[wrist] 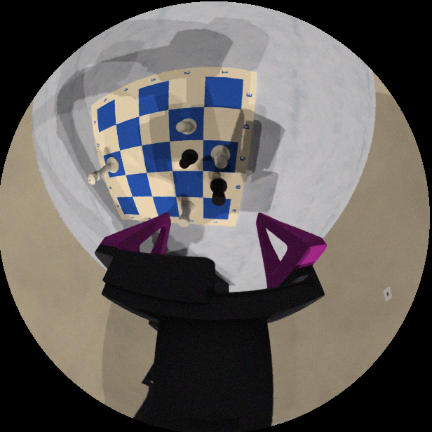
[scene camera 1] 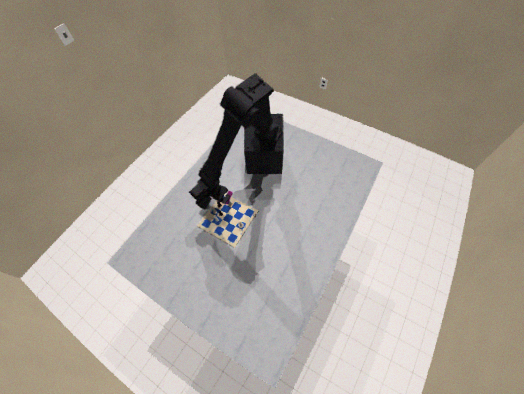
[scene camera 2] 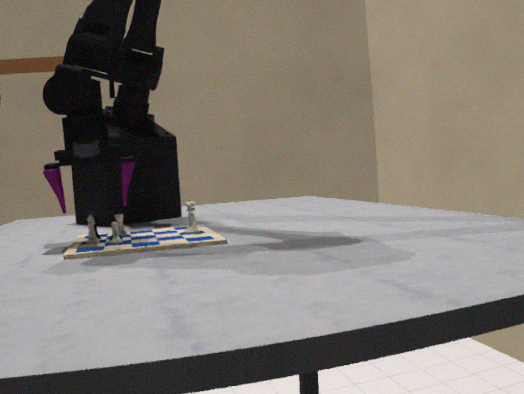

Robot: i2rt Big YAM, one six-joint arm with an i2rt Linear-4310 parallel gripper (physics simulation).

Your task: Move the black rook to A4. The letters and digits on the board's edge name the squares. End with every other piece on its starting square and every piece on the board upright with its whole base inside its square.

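Frame: origin at the arm's base, x ahead, y left, z up, level; millimetres.
Where they show: gripper, fingertip midpoint: [scene camera 1: 220, 199] [scene camera 2: 94, 209]; arm's base, origin of the base link: [scene camera 1: 268, 130] [scene camera 2: 128, 121].
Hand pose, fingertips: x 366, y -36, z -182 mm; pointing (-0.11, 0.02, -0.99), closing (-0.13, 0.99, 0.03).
Note:
Each offset is from my fingertips to the centre of the thing. Level surfaces: height alone.
The chessboard {44 mm ahead, 77 mm left, 49 mm down} [scene camera 1: 225, 233] [scene camera 2: 150, 249] [wrist: 252, 82] lies on the table. In the wrist view, two upright black pieces show: one [wrist: 188, 158] on C2 and a taller-looking one [wrist: 218, 189] on B1; their types are hard to tell from above. Square A4 [wrist: 145, 205] is a bare cream square on the near row. White pieces stand on D2 [wrist: 186, 126], C1 [wrist: 220, 156], A2 [wrist: 186, 211] and C5 {37 mm ahead, 154 mm left, 20 mm down} [wrist: 102, 172] [scene camera 2: 191, 220]. My gripper [scene camera 2: 94, 208] [wrist: 213, 217] is open and empty, magenta fingers above the pieces, its tips near row A in the wrist view.
The grey table top {52 mm down} [scene camera 1: 305, 200] [scene camera 2: 300, 280] surrounds the board. The arm's black base [scene camera 1: 264, 150] [scene camera 2: 150, 175] stands behind the board. Shadows of the arm fall across the board and table. The white pieces on C1 and A2 stand close to the black pieces.

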